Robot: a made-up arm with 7 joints.
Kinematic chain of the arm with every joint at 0, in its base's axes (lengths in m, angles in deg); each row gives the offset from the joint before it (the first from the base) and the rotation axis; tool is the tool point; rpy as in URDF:
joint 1: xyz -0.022 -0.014 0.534 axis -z
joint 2: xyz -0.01 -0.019 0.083 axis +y
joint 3: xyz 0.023 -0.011 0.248 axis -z
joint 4: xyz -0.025 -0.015 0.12 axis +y
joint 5: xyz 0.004 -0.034 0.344 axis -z
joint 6: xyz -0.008 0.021 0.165 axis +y
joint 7: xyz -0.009 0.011 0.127 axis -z
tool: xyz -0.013 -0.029 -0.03 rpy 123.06 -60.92 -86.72
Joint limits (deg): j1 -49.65..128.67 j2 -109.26..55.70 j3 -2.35..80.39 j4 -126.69..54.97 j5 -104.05..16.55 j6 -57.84..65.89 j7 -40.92..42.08
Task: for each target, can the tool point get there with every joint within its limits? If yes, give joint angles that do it. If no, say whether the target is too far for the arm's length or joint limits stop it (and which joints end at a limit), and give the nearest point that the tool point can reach.
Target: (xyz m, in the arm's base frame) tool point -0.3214 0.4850 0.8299
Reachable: yes | joints 54.00 -0.65 18.04 -99.78 -47.71 -33.35 -1.62
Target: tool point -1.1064 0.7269 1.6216
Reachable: no: too far | nearest point -0.6751 0.4322 1.2190 | short by 0.660 m
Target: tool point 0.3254 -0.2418 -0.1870
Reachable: no: joint limits stop it (at a limit: joint 1, joint 2, joint 5, joint 7) | nearest point 0.2855 -0.0914 0.0115 | short by 0.252 m
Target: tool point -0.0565 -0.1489 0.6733
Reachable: no: joint limits stop it (at a limit: joint 1, joint 3, joint 4, joint 6, joint 7) | nearest point -0.1752 -0.3228 0.7757 | short by 0.234 m
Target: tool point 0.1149 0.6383 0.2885
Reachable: yes | joints 54.22 -90.58 59.30 -84.04 -51.01 30.04 7.67
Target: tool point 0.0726 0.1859 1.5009
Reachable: yes | joints 74.31 13.00 28.99 -42.51 -45.76 28.18 -21.35
